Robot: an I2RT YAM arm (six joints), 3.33 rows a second.
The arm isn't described. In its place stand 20 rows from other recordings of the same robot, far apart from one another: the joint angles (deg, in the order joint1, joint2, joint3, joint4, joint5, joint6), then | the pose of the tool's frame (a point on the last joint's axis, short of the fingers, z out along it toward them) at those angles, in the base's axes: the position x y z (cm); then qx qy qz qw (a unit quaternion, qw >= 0).
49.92 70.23 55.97 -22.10 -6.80 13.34 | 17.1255 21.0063 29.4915 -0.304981 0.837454 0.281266 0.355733
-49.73 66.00 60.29 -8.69 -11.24 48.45 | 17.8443 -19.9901 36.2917 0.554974 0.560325 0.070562 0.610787
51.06 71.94 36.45 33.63 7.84 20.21 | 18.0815 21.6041 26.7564 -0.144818 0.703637 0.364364 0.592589
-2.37 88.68 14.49 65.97 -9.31 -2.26 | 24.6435 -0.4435 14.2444 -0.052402 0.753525 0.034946 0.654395
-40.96 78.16 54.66 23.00 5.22 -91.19 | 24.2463 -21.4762 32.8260 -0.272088 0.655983 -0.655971 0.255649
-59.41 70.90 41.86 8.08 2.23 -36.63 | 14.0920 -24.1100 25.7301 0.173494 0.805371 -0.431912 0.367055
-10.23 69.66 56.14 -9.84 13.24 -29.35 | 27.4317 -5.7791 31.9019 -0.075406 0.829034 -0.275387 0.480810
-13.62 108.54 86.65 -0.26 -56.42 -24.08 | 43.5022 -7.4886 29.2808 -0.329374 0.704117 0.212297 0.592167
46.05 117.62 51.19 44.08 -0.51 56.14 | 27.5106 28.5836 10.5173 0.070585 0.827733 0.435503 0.346718
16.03 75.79 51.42 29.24 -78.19 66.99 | 26.3444 11.1947 32.9885 -0.193433 0.673718 0.698258 0.145339
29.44 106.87 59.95 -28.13 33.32 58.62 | 30.0954 14.7401 12.7938 0.275370 0.909856 -0.117749 0.287175
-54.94 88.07 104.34 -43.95 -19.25 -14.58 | 19.6172 -25.9107 45.3600 0.209842 0.821734 -0.173311 0.500683
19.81 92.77 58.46 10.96 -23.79 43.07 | 34.0221 13.7818 24.6413 0.053912 0.823668 0.427351 0.368831
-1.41 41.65 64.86 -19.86 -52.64 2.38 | 12.0357 2.5343 44.6235 -0.302037 0.625335 0.309730 0.649459
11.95 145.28 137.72 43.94 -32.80 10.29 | 55.5048 13.7185 35.2752 -0.258233 0.428987 0.290084 0.815559
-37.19 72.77 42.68 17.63 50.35 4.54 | 20.5137 -19.0059 27.3868 0.500220 0.564462 -0.477582 0.450642
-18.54 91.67 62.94 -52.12 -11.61 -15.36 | 27.5982 -8.5000 20.4750 0.019452 0.991544 0.073306 0.105301
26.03 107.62 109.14 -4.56 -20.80 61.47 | 39.9132 20.8998 42.5904 0.098902 0.717640 0.562634 0.398314
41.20 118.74 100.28 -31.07 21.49 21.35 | 36.0616 29.8363 24.2820 -0.095367 0.919149 0.026898 0.381243
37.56 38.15 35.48 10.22 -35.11 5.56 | 11.6055 11.5075 33.8651 -0.391260 0.541455 0.448382 0.593882
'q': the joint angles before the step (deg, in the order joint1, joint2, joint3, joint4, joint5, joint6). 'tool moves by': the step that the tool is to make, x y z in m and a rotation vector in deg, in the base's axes. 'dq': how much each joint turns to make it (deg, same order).
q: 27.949, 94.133, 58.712, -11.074, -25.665, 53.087
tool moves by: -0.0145, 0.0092, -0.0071, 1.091, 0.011, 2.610
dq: 2.450, -1.048, -3.160, 2.903, -0.801, 0.611
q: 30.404, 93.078, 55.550, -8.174, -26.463, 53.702
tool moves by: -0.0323, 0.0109, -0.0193, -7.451, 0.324, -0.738
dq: 5.538, -2.024, -5.282, -0.870, 8.700, 0.611
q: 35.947, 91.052, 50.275, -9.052, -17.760, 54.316
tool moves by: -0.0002, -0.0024, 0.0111, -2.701, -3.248, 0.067
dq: 0.002, -1.658, 1.154, -2.552, 3.081, -2.808
